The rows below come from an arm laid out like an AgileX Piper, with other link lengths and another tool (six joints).
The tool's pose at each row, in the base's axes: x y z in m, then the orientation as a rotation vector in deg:
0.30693, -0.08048, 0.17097, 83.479, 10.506, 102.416
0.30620, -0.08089, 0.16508, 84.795, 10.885, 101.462
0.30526, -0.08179, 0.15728, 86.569, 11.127, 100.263
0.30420, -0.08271, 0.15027, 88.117, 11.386, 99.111
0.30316, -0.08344, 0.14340, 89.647, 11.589, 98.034
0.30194, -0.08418, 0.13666, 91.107, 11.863, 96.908
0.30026, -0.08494, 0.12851, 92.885, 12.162, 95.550
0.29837, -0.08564, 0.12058, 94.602, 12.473, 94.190
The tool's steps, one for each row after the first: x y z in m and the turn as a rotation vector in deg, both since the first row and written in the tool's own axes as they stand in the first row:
-0.00472, -0.00271, -0.00240, 0.743, -1.044, -0.331
-0.01120, -0.00607, -0.00543, 1.619, -2.491, -0.587
-0.01710, -0.00892, -0.00830, 2.397, -3.787, -0.890
-0.02277, -0.01182, -0.01117, 3.160, -5.052, -1.108
-0.02834, -0.01456, -0.01416, 3.922, -6.279, -1.405
-0.03499, -0.01785, -0.01800, 4.847, -7.775, -1.725
-0.04143, -0.02096, -0.02197, 5.756, -9.233, -2.056

